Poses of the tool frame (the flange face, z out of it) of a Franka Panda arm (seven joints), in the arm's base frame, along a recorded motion.
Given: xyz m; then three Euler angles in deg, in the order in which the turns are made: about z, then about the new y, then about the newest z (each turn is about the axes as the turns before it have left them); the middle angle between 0 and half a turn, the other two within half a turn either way.
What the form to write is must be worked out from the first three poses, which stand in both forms.
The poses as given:
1: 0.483, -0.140, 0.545, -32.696, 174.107, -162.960
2: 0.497, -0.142, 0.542, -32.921, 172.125, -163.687
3: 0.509, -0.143, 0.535, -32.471, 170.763, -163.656
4: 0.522, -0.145, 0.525, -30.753, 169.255, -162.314
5: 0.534, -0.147, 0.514, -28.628, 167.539, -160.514
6: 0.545, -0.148, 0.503, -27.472, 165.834, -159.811
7: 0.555, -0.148, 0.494, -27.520, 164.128, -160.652
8: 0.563, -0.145, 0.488, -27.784, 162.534, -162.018
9: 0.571, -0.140, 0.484, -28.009, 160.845, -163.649
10: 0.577, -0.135, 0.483, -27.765, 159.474, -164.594
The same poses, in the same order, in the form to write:
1: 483, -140, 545, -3.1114, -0.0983, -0.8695
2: 497, -142, 542, -3.1028, -0.1319, -0.8619
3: 509, -143, 535, -3.0959, -0.1546, -0.8555
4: 522, -145, 525, -3.0840, -0.1786, -0.8506
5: 534, -147, 514, -3.0680, -0.2048, -0.8473
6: 545, -148, 503, -3.0547, -0.2318, -0.8420
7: 555, -148, 494, -3.0477, -0.2610, -0.8303
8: 563, -145, 488, -3.0448, -0.2895, -0.8129
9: 571, -140, 484, -3.0441, -0.3203, -0.7900
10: 577, -135, 483, -3.0425, -0.3448, -0.7708
